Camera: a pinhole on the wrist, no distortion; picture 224 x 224 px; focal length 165.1 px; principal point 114.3 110.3 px. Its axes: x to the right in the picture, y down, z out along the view. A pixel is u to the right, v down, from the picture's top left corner.
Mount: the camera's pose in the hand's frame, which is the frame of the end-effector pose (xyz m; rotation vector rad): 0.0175 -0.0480 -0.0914 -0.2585 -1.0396 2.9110
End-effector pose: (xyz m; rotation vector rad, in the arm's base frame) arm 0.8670 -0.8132 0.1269 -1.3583 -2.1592 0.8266
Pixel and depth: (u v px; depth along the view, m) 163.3 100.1 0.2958
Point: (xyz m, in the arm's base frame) 0.6950 -1.0249 0.1710
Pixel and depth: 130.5 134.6 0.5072
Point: 0.4910 -1.1176 0.2386
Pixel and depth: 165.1 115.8 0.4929
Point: 0.5646 -1.1893 0.1802
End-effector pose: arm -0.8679 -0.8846 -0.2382 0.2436 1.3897 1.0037
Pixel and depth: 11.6 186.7 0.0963
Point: -0.8442 -0.9439 -0.3901
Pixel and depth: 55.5 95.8 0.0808
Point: -0.8489 -0.9268 -0.3304
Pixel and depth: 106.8 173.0 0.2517
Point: -0.7056 -1.0413 -0.4106
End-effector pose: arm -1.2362 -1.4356 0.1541 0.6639 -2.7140 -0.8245
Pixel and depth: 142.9 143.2 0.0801
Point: -1.1748 -1.5317 0.1255
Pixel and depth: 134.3 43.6 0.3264
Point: -1.1946 -1.3953 -0.1279
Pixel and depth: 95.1 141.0 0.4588
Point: -1.1583 -1.6335 -0.2514
